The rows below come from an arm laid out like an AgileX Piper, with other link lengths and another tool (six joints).
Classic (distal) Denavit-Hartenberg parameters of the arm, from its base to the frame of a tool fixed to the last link. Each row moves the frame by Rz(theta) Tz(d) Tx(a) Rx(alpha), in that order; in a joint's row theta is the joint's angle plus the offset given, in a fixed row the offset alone. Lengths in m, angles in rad.
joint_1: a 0, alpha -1.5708, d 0.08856, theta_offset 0
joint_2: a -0.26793, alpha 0, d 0, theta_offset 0.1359
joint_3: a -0.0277, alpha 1.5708, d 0, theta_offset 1.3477
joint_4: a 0, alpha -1.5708, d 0.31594, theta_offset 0
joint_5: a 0, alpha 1.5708, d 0, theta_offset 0
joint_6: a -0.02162, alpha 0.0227, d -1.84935, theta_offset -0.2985
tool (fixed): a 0, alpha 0, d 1.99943, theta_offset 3.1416
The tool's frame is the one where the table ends.
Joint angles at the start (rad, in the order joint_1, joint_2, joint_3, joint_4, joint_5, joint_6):
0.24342, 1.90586, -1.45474, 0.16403, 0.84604, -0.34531
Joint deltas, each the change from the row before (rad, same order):
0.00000, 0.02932, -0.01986, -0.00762, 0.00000, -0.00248
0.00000, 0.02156, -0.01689, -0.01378, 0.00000, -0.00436
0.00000, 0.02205, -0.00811, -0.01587, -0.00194, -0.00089
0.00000, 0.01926, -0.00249, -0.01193, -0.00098, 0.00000
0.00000, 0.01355, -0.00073, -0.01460, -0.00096, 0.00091
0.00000, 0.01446, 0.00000, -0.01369, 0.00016, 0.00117
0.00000, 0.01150, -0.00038, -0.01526, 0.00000, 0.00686
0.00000, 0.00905, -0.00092, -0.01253, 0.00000, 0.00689
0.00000, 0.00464, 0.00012, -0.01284, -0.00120, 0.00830
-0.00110, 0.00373, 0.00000, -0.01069, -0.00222, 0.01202
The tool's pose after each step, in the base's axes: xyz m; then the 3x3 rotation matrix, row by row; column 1 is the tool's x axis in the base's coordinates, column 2 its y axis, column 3 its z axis. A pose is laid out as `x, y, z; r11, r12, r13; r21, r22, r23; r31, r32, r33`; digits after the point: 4 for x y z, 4 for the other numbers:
0.5121, 0.1168, 0.1067; 0.6349, 0.7009, 0.3252; 0.6857, -0.7051, 0.1810; 0.3561, 0.1081, -0.9282
0.5164, 0.1168, 0.1022; 0.6288, 0.7073, 0.3230; 0.6967, -0.6970, 0.1701; 0.3454, 0.1181, -0.9310
0.5190, 0.1161, 0.0941; 0.6269, 0.7128, 0.3145; 0.7067, -0.6902, 0.1558; 0.3281, 0.1246, -0.9364
0.5200, 0.1153, 0.0850; 0.6277, 0.7175, 0.3019; 0.7142, -0.6851, 0.1436; 0.3099, 0.1255, -0.9425
0.5206, 0.1141, 0.0784; 0.6267, 0.7220, 0.2933; 0.7220, -0.6796, 0.1303; 0.2934, 0.1301, -0.9471
0.5207, 0.1129, 0.0708; 0.6266, 0.7266, 0.2820; 0.7292, -0.6742, 0.1171; 0.2752, 0.1322, -0.9523
0.5209, 0.1114, 0.0650; 0.6288, 0.7277, 0.2740; 0.7330, -0.6724, 0.1034; 0.2595, 0.1358, -0.9561
0.5211, 0.1100, 0.0607; 0.6312, 0.7277, 0.2684; 0.7351, -0.6717, 0.0925; 0.2476, 0.1390, -0.9589
0.5214, 0.1086, 0.0584; 0.6333, 0.7263, 0.2672; 0.7360, -0.6720, 0.0822; 0.2393, 0.1445, -0.9601
0.5218, 0.1067, 0.0567; 0.6392, 0.7210, 0.2675; 0.7325, -0.6768, 0.0737; 0.2342, 0.1488, -0.9607

